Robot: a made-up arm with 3 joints.
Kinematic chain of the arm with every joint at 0, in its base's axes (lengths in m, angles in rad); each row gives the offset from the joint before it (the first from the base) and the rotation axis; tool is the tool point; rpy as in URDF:
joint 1: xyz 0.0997 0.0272 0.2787 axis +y
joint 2: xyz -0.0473 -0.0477 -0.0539 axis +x
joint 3: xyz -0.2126 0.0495 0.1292 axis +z
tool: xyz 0.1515 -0.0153 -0.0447 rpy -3.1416 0 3.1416
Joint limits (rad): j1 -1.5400..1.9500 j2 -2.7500..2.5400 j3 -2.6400..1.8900
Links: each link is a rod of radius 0.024 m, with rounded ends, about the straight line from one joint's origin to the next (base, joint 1, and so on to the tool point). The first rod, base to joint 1, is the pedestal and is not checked.
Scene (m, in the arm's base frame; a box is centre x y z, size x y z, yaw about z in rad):
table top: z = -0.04
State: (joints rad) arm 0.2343 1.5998 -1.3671
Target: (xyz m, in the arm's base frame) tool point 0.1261 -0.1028 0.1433
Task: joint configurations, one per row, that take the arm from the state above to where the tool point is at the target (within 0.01 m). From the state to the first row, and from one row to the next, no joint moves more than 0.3 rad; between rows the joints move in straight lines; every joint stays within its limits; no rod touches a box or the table.
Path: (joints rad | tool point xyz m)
1: -0.0533 1.6336 -1.1437 | -0.1029 -0.0989 0.1139
2: -0.3408 1.6674 -0.9202 | -0.0228 -0.0969 0.0846
3: -0.6284 1.7012 -0.6968 | 0.0483 -0.0966 0.0883
4: -0.9160 1.7350 -0.4733 | 0.0990 -0.0984 0.1128
5: -1.2035 1.7688 -0.2499 | 0.1261 -0.1028 0.1433

